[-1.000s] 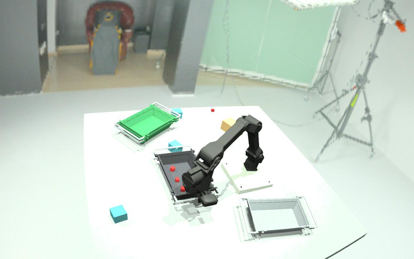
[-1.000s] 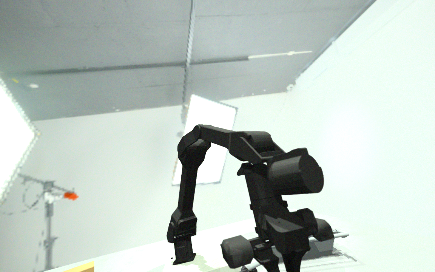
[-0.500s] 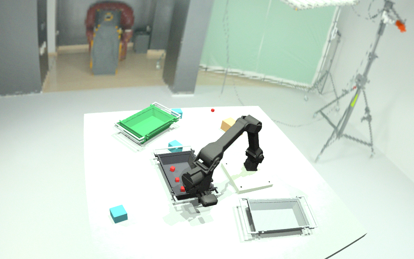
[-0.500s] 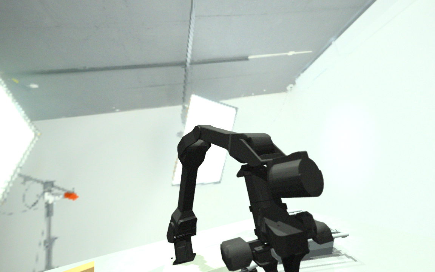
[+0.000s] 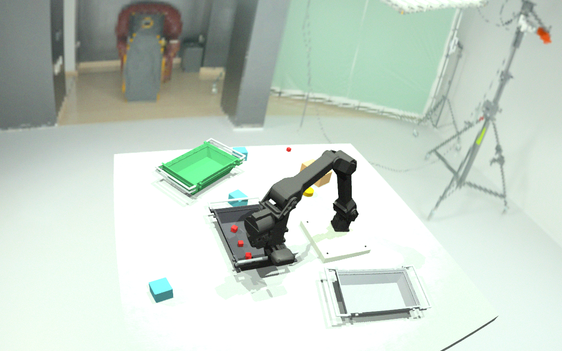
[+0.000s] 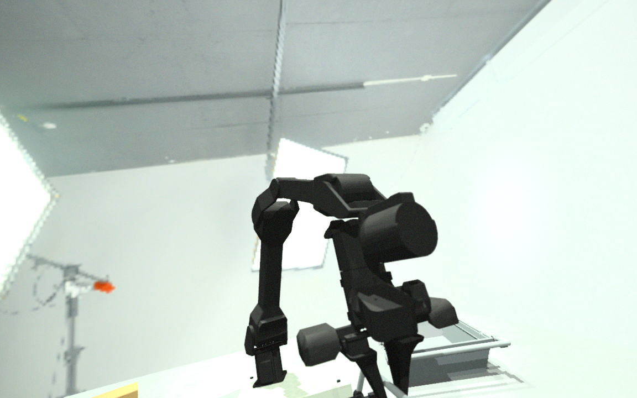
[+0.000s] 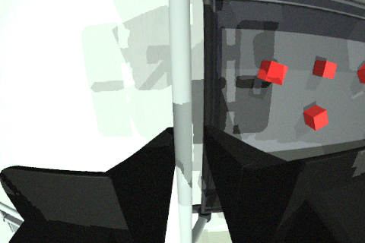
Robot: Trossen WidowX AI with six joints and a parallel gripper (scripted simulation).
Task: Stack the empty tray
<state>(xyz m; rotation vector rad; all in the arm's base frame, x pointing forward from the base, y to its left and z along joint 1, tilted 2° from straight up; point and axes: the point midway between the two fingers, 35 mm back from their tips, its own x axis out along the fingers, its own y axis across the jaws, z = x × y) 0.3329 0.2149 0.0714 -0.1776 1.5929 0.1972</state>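
Right now my gripper tip is 7 cm to the left of the red block, 6 cm above it and 4 cm short of it. Also, from my gripper tip: yellow disc 45 cm to the right, 26 cm behind, 6 cm below; grey tray 35 cm behind, 14 cm to the left, 3 cm below; tan box 57 cm to the right, 33 cm behind, 4 cm below.
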